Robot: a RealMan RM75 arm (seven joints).
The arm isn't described. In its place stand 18 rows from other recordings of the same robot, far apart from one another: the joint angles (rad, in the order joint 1, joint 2, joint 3, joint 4, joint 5, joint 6, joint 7), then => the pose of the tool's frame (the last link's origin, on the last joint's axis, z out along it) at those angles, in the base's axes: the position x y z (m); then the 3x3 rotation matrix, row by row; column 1 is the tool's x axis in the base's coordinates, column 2 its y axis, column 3 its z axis.
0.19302, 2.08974, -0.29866, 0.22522, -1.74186, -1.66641, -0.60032 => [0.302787 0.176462 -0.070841], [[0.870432 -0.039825 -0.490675], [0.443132 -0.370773 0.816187], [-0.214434 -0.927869 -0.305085]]
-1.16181, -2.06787, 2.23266, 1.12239, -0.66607, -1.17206, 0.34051 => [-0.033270 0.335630 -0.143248], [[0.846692 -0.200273 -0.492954], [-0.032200 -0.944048 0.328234], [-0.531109 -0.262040 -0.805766]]
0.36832, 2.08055, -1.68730, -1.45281, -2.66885, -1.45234, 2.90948 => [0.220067 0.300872 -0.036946], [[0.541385 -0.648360 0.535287], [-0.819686 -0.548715 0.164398], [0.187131 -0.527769 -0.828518]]
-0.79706, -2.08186, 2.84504, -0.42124, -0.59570, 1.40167, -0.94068 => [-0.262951 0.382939 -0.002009], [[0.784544 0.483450 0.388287], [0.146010 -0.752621 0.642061], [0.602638 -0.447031 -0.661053]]
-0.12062, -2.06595, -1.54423, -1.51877, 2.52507, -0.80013, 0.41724 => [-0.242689 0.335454 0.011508], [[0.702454 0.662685 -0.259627], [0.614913 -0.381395 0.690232], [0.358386 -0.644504 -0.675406]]
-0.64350, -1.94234, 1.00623, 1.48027, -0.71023, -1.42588, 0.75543 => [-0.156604 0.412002 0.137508], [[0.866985 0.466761 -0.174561], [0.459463 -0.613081 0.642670], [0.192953 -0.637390 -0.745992]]
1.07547, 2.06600, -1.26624, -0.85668, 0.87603, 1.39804, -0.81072 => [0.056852 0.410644 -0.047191], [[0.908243 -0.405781 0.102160], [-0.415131 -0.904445 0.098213], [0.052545 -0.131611 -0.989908]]
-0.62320, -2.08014, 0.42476, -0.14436, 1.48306, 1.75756, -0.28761 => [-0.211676 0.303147 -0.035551], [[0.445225 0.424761 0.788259], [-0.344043 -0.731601 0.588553], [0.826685 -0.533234 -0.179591]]
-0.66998, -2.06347, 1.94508, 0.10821, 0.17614, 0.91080, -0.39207 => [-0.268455 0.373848 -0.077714], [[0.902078 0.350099 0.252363], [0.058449 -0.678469 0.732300], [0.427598 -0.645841 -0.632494]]
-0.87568, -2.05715, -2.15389, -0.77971, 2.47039, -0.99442, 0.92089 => [-0.183649 0.461482 0.004477], [[0.802098 0.572524 -0.169869], [0.561038 -0.624942 0.542848], [0.204635 -0.530721 -0.822472]]
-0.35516, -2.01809, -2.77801, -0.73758, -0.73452, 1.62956, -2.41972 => [-0.372394 0.255619 0.051011], [[-0.197812 0.977002 0.079610], [0.897939 0.148031 0.414478], [0.393162 0.153474 -0.906570]]
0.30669, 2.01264, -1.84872, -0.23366, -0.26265, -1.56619, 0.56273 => [0.283901 0.264805 -0.020981], [[0.555404 -0.521984 -0.647348], [0.085829 -0.738315 0.668973], [-0.827140 -0.427111 -0.365261]]
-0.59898, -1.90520, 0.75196, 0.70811, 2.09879, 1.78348, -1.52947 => [-0.257778 0.335551 0.061542], [[0.878481 0.384547 0.283541], [0.362027 -0.923031 0.130193], [0.311782 -0.011722 -0.950081]]
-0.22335, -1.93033, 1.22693, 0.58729, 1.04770, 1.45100, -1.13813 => [-0.303737 0.290755 0.047156], [[0.604976 0.579009 0.546582], [0.150273 -0.757141 0.635732], [0.781935 -0.302466 -0.545061]]
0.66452, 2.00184, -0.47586, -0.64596, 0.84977, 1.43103, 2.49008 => [0.280784 0.377749 0.039663], [[0.009353 0.986562 -0.163118], [0.886860 0.067174 0.457129], [0.461943 -0.148938 -0.874314]]
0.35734, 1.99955, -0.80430, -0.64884, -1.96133, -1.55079, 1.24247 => [0.322754 0.284407 0.016165], [[0.850802 -0.445026 -0.279441], [-0.338521 -0.870901 0.356279], [-0.401919 -0.208527 -0.891615]]
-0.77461, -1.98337, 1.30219, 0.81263, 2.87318, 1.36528, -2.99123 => [-0.274646 0.391072 0.018797], [[0.234497 0.652791 -0.720330], [0.969670 -0.209613 0.125708], [-0.068929 -0.727960 -0.682146]]
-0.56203, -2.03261, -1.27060, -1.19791, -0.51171, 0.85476, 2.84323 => [-0.179440 0.375622 -0.073737], [[0.479068 0.809372 -0.339720], [0.819120 -0.273111 0.504433], [0.315493 -0.519930 -0.793812]]
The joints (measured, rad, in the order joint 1, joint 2, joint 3, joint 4, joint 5, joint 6, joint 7), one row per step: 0.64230, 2.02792, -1.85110, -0.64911, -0.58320, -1.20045, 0.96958; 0.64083, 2.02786, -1.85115, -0.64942, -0.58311, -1.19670, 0.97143; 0.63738, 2.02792, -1.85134, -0.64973, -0.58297, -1.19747, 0.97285; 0.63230, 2.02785, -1.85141, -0.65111, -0.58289, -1.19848, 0.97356; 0.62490, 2.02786, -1.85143, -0.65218, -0.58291, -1.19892, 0.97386; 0.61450, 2.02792, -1.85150, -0.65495, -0.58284, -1.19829, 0.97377; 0.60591, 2.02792, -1.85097, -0.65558, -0.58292, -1.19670, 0.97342; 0.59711, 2.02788, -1.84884, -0.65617, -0.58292, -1.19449, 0.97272; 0.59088, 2.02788, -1.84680, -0.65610, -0.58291, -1.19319, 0.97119; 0.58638, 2.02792, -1.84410, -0.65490, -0.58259, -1.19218, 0.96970; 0.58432, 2.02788, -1.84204, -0.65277, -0.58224, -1.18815, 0.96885; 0.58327, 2.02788, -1.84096, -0.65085, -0.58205, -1.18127, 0.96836; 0.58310, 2.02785, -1.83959, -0.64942, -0.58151, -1.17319, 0.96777
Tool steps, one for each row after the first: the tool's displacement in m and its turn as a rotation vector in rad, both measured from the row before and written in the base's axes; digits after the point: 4 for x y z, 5 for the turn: 0.0007, 0.0003, -0.0001, 0.00008, -0.00136, -0.00512; 0.0011, -0.0005, 0.0000, -0.00150, 0.00097, -0.00340; 0.0013, -0.0007, 0.0002, -0.00070, 0.00134, -0.00354; 0.0023, -0.0009, 0.0001, -0.00023, 0.00080, -0.00630; 0.0029, -0.0012, 0.0002, 0.00075, 0.00102, -0.00844; 0.0029, -0.0007, 0.0001, 0.00136, -0.00044, -0.00925; 0.0031, -0.0004, 0.0004, 0.00307, -0.00005, -0.01051; 0.0023, -0.0003, 0.0003, 0.00316, -0.00013, -0.00732; 0.0020, 0.0001, 0.0004, 0.00333, 0.00012, -0.00681; 0.0016, 0.0006, 0.0001, 0.00328, -0.00212, -0.00758; 0.0014, 0.0009, -0.0002, 0.00324, -0.00405, -0.00826; 0.0011, 0.0012, -0.0001, 0.00414, -0.00410, -0.00812
